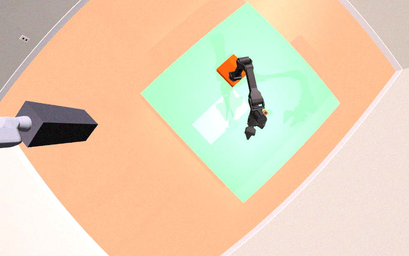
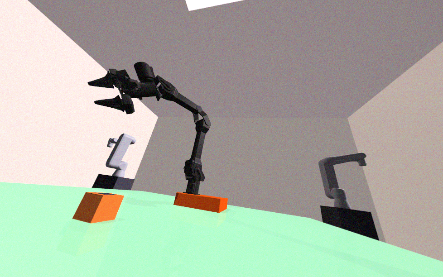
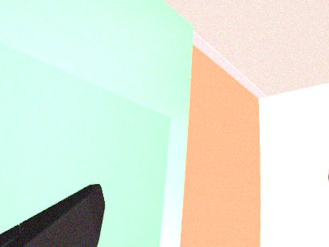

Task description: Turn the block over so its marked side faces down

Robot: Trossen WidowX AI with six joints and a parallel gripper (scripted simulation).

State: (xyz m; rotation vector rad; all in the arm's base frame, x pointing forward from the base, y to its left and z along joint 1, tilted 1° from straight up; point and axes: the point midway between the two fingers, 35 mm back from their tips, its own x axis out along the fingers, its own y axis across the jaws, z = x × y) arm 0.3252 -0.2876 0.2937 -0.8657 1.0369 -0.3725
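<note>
Right now my gripper tip is 5 cm short of the orange block, 28 cm to the right of it and 29 cm above it.
</note>
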